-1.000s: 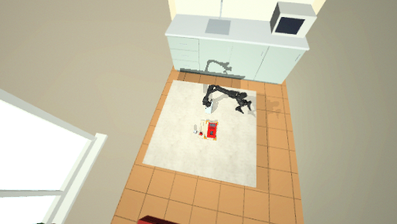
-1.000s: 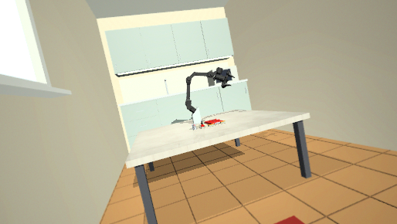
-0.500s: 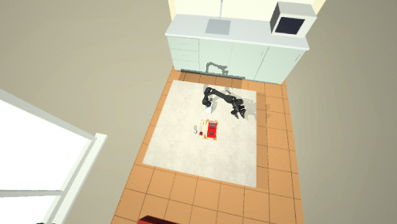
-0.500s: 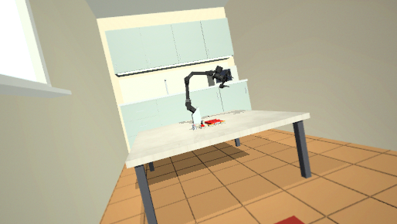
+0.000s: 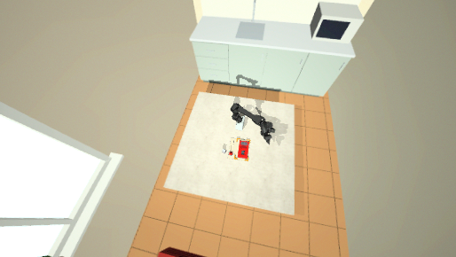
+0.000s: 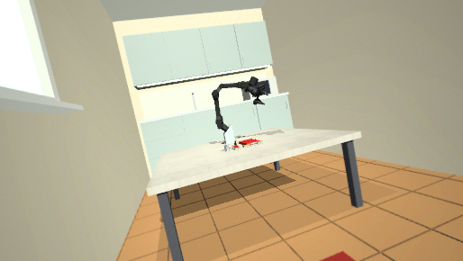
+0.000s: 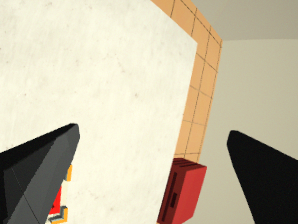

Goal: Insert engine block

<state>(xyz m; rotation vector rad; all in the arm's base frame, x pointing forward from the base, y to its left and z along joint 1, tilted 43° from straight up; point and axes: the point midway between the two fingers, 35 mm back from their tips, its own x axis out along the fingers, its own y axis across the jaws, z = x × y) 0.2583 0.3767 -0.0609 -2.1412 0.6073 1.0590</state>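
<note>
Right now my gripper tip is 90 mm short of the engine block, 410 mm to the left of it and 290 mm above it.
</note>
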